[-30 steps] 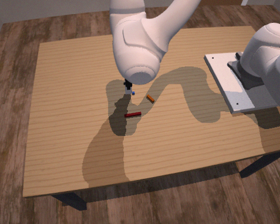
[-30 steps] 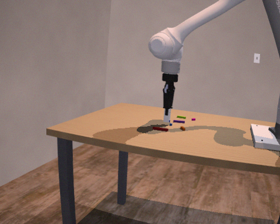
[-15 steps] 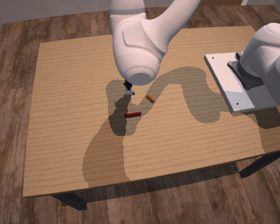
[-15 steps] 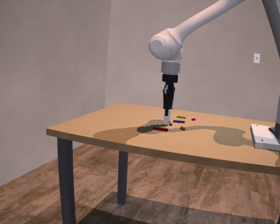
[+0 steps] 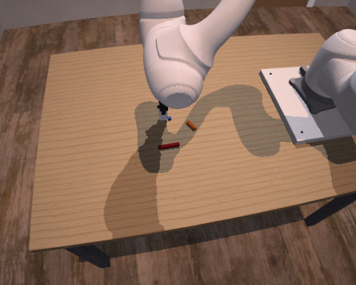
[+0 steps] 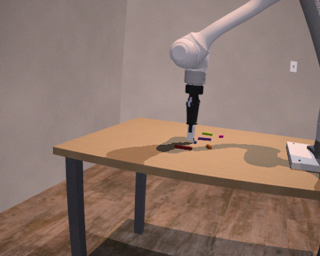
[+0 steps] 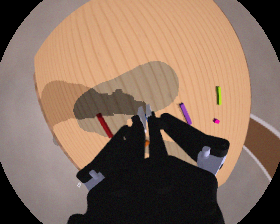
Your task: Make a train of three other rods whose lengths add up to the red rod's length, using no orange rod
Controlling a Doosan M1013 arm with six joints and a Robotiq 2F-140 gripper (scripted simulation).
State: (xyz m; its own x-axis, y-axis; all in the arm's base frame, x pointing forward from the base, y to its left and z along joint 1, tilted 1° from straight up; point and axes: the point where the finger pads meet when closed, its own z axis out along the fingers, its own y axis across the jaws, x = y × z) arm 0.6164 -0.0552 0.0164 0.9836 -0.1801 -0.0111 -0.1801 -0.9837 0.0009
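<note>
Right now the lime rod is 200 mm to the right of my hand, 60 mm behind it and 40 mm below it. From my hand the other things lie so: red rod (110 mm to the left, 40 mm below, 10 mm ahead); then orange rod (80 mm behind, 50 mm to the left, 40 mm below); then purple rod (80 mm to the right, 60 mm behind, 40 mm below).
</note>
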